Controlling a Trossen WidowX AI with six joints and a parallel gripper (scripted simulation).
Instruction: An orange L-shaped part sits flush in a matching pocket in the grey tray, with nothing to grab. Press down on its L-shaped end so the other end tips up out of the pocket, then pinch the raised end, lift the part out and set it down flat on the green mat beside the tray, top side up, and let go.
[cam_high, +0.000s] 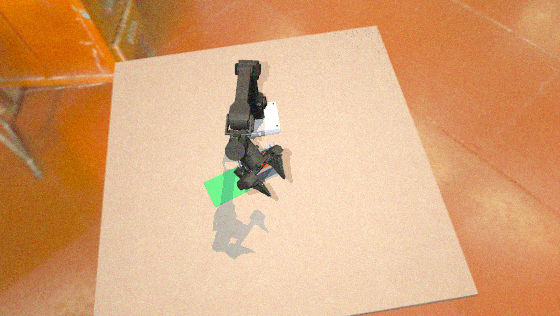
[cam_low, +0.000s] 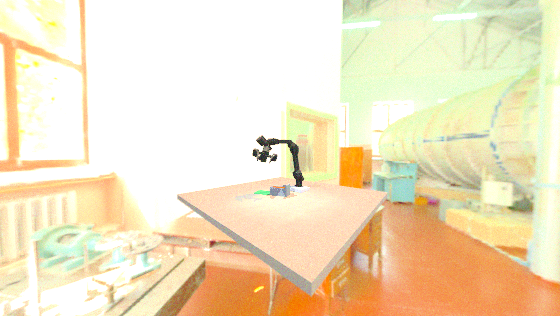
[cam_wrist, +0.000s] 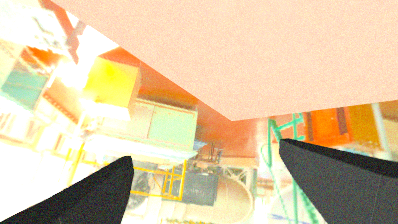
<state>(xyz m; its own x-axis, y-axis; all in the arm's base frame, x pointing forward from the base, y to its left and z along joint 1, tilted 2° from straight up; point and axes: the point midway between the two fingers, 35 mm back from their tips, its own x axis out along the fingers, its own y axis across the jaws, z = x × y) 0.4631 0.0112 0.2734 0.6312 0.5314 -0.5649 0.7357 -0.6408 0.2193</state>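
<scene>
My gripper tip is now 240 mm above the orange L-shaped part, 230 mm past it and 40 mm to the left of it. Also, from my gripper tip: green mat (300 mm below, 200 mm to the right, 170 mm behind).
</scene>
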